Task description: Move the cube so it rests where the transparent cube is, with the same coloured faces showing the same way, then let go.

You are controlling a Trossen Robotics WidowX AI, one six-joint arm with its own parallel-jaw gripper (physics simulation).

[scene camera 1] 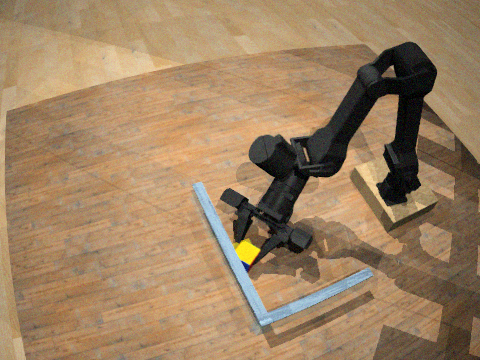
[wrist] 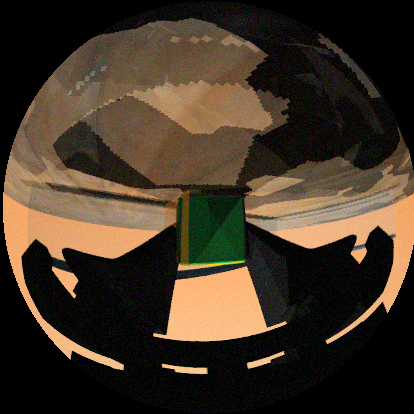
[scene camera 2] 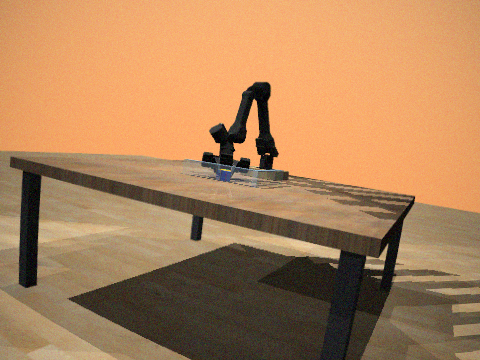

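Seen in the pictures: gripper, fingertip midpoint: (scene camera 1: pixel 244 258) (wrist: pixel 209 226); arm's base, origin of the base link: (scene camera 1: pixel 391 193) (scene camera 2: pixel 265 169).
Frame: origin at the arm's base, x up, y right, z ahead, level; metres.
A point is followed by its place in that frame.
The solid cube (scene camera 1: pixel 248 252) @(y -0.069, x -0.002, z 0.367 m) (scene camera 2: pixel 225 174) (wrist: pixel 220 227) @(y -0.056, x -0.022, z 0.351 m) shows a yellow top and a dark blue side in scene camera 1, a thin red edge at its right, and a green face in the wrist view. My gripper (scene camera 1: pixel 249 253) @(y -0.068, x -0.024, z 0.372 m) (wrist: pixel 209 226) @(y -0.068, x -0.024, z 0.372 m) is shut on it, one finger on each side. The cube is low over the table, close to the inner side of the long wall; a gap beneath it cannot be told. The transparent cube (wrist: pixel 171 212) @(y -0.043, x -0.033, z 0.382 m) almost coincides with the solid cube; an orange strip shows at its left in the wrist view. The rest is hidden.
Two low see-through walls with pale blue tops meet in a corner: the long wall (scene camera 1: pixel 216 227) @(y -0.017, x 0.019, z 0.416 m) passes beside the cube, and the short wall (scene camera 1: pixel 320 296) @(y -0.197, x 0.018, z 0.272 m) runs to the right. The arm's wooden base block (scene camera 1: pixel 395 212) @(y -0.052, x 0.000, z 0.017 m) stands behind, on the brown table (scene camera 1: pixel 125 150) @(y 0.265, x -0.042, z 0.571 m) (scene camera 2: pixel 150 192) @(y -0.194, x -0.051, z 0.829 m).
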